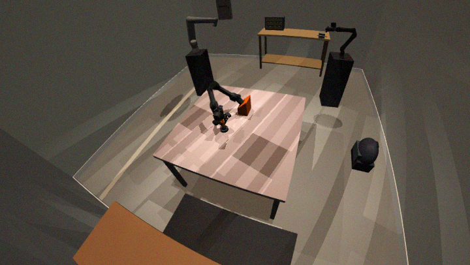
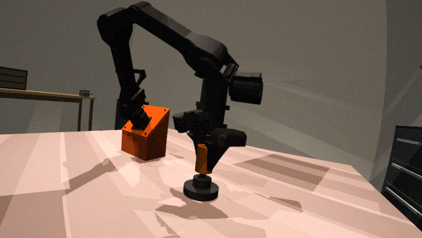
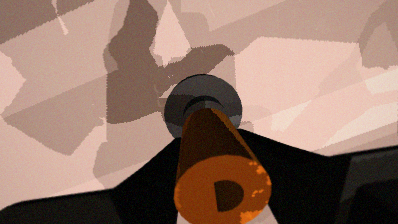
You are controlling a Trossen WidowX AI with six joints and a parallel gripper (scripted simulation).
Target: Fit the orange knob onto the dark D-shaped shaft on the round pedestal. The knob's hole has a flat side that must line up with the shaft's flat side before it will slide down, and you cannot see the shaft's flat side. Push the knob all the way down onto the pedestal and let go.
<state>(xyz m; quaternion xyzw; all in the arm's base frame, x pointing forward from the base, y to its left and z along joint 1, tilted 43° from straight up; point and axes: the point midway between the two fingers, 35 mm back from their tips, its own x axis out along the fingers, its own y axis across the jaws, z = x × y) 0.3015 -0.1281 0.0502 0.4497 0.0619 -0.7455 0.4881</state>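
My gripper tip is 2 cm below the orange knob. Round my gripper tip: dark round pedestal (4 cm below).
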